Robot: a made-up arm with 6 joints.
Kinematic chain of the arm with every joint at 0, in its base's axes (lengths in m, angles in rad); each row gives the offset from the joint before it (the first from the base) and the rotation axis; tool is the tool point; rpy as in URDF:
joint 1: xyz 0 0 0.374 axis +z
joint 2: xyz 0 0 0 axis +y
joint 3: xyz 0.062 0 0.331 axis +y
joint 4: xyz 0.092 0 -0.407 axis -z
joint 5: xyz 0 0 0 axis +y
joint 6: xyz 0.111 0 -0.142 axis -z
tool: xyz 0 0 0 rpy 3.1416 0 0
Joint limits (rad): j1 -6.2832..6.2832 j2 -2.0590..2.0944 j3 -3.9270..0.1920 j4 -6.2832..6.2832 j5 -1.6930..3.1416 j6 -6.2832..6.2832
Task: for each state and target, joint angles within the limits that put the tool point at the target. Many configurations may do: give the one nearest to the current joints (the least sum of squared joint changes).
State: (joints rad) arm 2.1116 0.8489 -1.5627 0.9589 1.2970 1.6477
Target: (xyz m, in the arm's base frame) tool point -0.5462 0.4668 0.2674
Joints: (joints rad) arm 2.3028 0.7166 -1.6205 0.9838 1.3426 1.6477
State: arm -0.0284 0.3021 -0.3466 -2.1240 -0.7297 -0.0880
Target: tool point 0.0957 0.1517 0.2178
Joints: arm 0.0443 0.3850 -0.2150 -2.1479 -0.6847 -0.0880
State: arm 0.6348 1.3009 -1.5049 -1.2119 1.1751 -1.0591
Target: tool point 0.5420 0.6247 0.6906
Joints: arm 0.9171 0.6413 -2.2314 -1.2853 0.9588 -1.0591
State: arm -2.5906 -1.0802 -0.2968 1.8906 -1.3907 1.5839
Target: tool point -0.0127 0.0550 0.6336
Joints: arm -2.7058 -1.1769 -0.7472 2.6933 -1.6930 1.5839
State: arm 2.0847 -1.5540 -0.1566 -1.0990 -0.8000 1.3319
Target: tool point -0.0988 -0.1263 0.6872
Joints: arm 2.2301 -1.7793 -0.1845 -1.0426 -0.9593 1.3319
